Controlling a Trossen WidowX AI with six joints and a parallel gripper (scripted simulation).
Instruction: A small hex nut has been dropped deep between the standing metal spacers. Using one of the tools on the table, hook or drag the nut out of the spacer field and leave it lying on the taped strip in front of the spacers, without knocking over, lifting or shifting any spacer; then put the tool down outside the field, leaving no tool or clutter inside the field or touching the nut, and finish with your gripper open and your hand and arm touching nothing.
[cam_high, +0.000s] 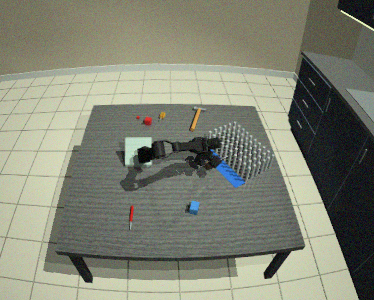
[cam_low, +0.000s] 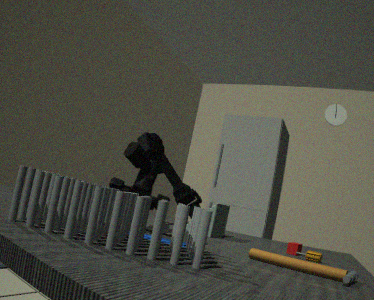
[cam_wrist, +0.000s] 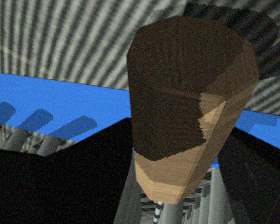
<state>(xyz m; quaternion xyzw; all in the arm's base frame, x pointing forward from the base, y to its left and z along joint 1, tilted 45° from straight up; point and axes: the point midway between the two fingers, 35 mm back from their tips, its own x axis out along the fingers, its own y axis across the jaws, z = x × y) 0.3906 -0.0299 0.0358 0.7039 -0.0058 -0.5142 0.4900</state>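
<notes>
My gripper tip is 50 mm short of the blue taped strip, 30 mm above it and 20 mm to the right of it. The rest, counted from my gripper tip: wooden-handled hook tool (90 mm ahead, 50 mm to the left); blue cube (320 mm to the right, 140 mm behind, 10 mm below); red block (440 mm to the left, 390 mm behind, 10 mm below).
</notes>
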